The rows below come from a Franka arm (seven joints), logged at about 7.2 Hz.
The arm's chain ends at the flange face. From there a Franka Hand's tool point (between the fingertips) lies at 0.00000 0.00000 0.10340 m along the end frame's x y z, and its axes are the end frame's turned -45 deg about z.
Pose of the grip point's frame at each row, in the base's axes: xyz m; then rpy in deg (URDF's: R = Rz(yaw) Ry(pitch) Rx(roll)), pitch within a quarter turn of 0, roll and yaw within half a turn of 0:
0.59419 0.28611 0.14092 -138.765 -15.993 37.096
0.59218 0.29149 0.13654 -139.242 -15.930 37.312
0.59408 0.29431 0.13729 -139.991 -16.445 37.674
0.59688 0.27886 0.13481 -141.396 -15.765 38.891
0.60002 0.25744 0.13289 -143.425 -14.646 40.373
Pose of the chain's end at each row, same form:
0.61821 0.21883 0.21567 -138.354 14.669 3.752
0.61600 0.22477 0.21186 -138.785 14.468 3.728
0.61696 0.22799 0.21325 -139.107 13.641 3.803
0.62030 0.21486 0.21258 -140.648 13.443 4.269
0.62394 0.19690 0.21323 -142.956 13.230 4.687

